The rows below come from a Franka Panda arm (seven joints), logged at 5 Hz.
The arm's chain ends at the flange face. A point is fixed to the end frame.
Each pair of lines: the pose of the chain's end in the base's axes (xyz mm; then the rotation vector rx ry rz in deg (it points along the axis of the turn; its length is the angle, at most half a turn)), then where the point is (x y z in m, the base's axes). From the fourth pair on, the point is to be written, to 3 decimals.
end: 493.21 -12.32 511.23 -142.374 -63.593 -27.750
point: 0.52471 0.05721 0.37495
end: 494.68 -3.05 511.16 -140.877 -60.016 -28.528
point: 0.52648 0.07244 0.37816
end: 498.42 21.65 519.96 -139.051 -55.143 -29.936
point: 0.53200 0.10438 0.39179
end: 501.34 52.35 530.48 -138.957 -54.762 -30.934
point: 0.537 0.136 0.403
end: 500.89 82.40 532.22 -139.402 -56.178 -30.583
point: 0.536 0.164 0.404
